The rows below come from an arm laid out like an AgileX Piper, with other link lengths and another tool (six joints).
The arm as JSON. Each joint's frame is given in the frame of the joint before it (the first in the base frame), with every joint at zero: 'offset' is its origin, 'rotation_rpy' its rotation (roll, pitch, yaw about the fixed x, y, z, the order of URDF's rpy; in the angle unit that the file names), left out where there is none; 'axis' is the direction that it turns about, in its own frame. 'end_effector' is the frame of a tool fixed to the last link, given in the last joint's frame.
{
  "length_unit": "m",
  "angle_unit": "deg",
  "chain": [
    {
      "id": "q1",
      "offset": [
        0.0,
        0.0,
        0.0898
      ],
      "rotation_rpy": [
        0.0,
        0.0,
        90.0
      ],
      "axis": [
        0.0,
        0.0,
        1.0
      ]
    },
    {
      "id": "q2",
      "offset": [
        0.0,
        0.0,
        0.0
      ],
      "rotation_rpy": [
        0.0,
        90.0,
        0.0
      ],
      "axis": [
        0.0,
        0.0,
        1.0
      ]
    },
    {
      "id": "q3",
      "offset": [
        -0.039,
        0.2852,
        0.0
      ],
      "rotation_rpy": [
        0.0,
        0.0,
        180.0
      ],
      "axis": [
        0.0,
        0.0,
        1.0
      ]
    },
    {
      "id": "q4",
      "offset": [
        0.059,
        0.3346,
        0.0
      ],
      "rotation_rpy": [
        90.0,
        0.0,
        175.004
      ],
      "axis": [
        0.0,
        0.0,
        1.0
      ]
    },
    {
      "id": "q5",
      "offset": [
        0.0,
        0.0,
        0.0
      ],
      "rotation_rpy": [
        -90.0,
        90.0,
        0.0
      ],
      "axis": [
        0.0,
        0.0,
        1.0
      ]
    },
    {
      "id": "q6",
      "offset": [
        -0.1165,
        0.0,
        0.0
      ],
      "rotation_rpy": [
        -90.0,
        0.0,
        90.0
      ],
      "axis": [
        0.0,
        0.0,
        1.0
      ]
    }
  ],
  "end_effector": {
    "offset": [
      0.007,
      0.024,
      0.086
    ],
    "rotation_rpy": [
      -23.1,
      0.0,
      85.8
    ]
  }
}
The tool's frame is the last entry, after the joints.
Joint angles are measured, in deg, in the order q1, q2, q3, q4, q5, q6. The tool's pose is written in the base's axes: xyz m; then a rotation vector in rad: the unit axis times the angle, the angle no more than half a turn. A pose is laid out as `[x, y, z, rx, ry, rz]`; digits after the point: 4 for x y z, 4 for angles.
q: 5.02, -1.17, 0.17, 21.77, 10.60, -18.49
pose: [0.2511, 0.0116, 0.1798, -1.6528, 1.3963, -0.8760]
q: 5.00, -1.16, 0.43, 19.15, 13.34, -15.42
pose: [0.2507, 0.0129, 0.1674, -1.6902, 1.4266, -0.8323]
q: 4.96, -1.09, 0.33, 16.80, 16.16, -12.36
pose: [0.2494, 0.0136, 0.1576, -1.7197, 1.4595, -0.7877]
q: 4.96, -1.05, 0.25, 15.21, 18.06, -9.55
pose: [0.2482, 0.0136, 0.1508, -1.7285, 1.4892, -0.7473]
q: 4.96, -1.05, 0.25, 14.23, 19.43, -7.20
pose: [0.2472, 0.0134, 0.1453, -1.7280, 1.5151, -0.7107]
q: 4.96, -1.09, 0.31, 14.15, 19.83, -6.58
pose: [0.2468, 0.0136, 0.1434, -1.7265, 1.5228, -0.6973]
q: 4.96, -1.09, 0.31, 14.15, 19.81, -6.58
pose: [0.2468, 0.0136, 0.1434, -1.7263, 1.5226, -0.6976]
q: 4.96, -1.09, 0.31, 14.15, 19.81, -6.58
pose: [0.2468, 0.0136, 0.1434, -1.7263, 1.5226, -0.6976]
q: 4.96, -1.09, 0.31, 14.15, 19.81, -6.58
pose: [0.2468, 0.0136, 0.1434, -1.7263, 1.5226, -0.6976]
